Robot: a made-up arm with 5 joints.
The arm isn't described. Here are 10 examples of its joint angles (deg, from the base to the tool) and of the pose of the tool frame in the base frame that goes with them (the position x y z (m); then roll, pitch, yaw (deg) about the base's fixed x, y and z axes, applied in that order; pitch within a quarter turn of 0, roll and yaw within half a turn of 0).
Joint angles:
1: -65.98 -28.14 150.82 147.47 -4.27
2: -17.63 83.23 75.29 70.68 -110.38
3: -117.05 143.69 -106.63 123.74 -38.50
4: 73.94 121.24 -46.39 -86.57 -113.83
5: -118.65 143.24 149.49 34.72 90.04
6: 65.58 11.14 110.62 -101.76 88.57
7: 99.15 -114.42 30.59 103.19 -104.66
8: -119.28 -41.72 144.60 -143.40 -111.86
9: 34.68 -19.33 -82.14 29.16 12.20
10: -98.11 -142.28 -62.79 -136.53 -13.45
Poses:
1: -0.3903 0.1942 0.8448 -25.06 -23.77 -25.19
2: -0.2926 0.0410 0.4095 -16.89 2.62 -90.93
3: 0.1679 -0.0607 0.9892 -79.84 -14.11 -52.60
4: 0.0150 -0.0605 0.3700 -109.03 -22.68 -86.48
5: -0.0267 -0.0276 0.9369 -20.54 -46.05 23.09
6: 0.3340 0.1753 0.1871 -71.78 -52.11 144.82
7: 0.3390 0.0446 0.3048 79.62 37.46 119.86
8: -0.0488 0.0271 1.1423 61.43 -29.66 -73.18
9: 0.1548 0.2741 0.0594 92.57 42.78 104.43
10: -0.3533 -0.1511 1.0229 32.97 10.81 -115.49
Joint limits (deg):
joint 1: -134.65..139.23
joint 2: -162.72..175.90
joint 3: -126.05..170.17
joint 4: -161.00..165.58
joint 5: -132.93..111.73
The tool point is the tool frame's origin. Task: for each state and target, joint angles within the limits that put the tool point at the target. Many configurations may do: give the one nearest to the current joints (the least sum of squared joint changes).
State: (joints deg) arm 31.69 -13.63 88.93 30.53 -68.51
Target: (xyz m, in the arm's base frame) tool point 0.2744 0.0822 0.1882
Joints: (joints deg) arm 44.65 -19.76 54.36 -12.42 -64.36
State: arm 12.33 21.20 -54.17 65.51 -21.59
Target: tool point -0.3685 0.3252 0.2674
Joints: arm -19.11 20.48 -46.48 68.68 -18.49
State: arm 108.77 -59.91 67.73 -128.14 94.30
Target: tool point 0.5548 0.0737 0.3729
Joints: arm 95.42 -32.03 94.19 -114.06 81.81
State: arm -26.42 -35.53 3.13 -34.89 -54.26
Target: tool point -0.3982 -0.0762 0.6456
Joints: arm -72.94 -81.48 25.65 -13.13 -49.12
